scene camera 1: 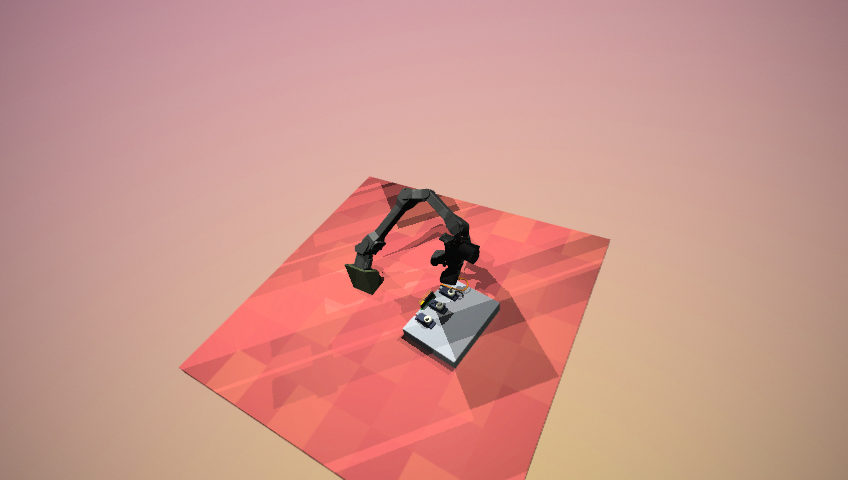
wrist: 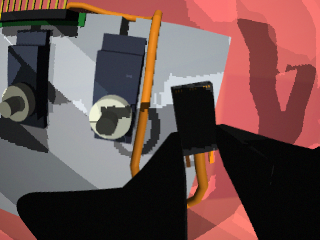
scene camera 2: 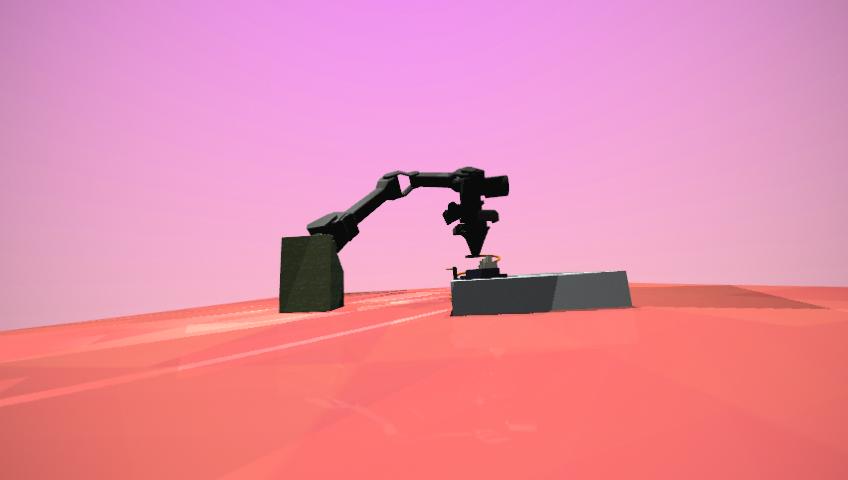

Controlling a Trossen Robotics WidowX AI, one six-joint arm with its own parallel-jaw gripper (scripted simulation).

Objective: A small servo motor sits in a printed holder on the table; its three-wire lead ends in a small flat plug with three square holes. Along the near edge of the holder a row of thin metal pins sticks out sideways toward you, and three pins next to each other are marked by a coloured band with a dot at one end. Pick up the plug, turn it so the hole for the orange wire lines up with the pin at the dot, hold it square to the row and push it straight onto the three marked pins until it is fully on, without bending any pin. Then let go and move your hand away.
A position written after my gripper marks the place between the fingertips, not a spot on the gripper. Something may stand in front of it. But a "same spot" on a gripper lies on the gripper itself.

Labels:
My gripper shows in scene camera 1, in the wrist view and in scene camera 2 point(475, 255). One and the same spot on my gripper: point(wrist: 157, 195) is point(scene camera 1: 446, 268).

